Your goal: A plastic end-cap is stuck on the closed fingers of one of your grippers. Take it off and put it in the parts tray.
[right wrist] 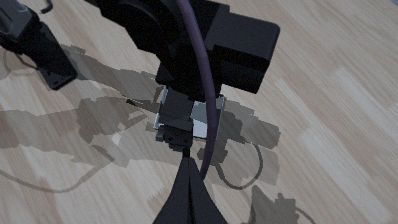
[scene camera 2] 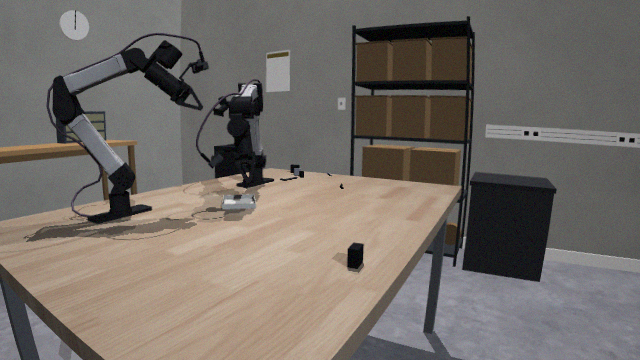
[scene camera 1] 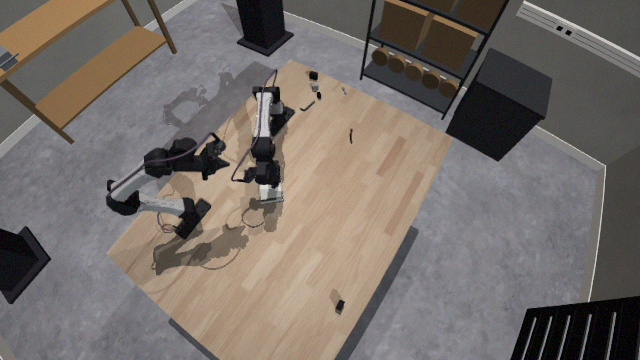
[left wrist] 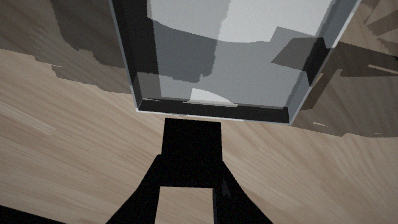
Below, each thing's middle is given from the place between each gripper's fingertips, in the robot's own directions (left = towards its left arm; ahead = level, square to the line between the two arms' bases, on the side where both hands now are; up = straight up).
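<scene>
My left hand is 10 mm above the black end-cap [left wrist: 191, 156], 10 mm to the left of it and 10 mm past it. As for the parts tray [left wrist: 257, 68], it's 80 mm below my left hand, 10 mm to the right of it and 40 mm behind it.
My right hand [scene camera 2: 202, 108] is 250 mm above the black end-cap, 90 mm short of it and 110 mm to the right of it. The parts tray is 320 mm below my right hand, 60 mm ahead of it and 110 mm to the left of it.
</scene>
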